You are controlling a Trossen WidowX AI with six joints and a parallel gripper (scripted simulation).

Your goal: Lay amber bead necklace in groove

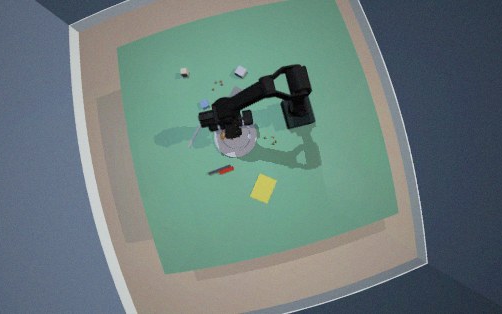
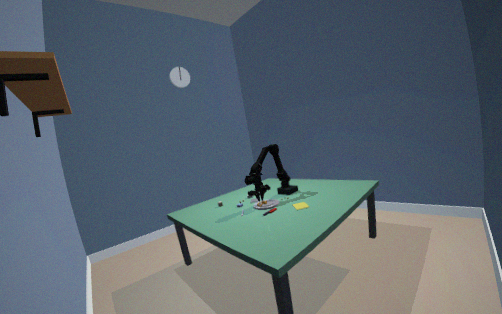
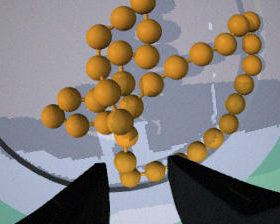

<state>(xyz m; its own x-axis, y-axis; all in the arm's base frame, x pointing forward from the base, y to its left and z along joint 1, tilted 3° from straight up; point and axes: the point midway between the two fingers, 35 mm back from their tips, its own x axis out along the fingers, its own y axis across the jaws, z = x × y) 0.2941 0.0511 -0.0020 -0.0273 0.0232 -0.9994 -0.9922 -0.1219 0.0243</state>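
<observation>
My gripper tip is 5 cm to the right of the round grey bead board, 2 cm above it and 1 cm past it. Round my gripper tip: grey rod 19 cm ahead, 4 cm to the left, 2 cm below; blue block 13 cm ahead, 11 cm to the right, 2 cm below; grey plate 14 cm to the right, 3 cm behind, 2 cm below.
</observation>
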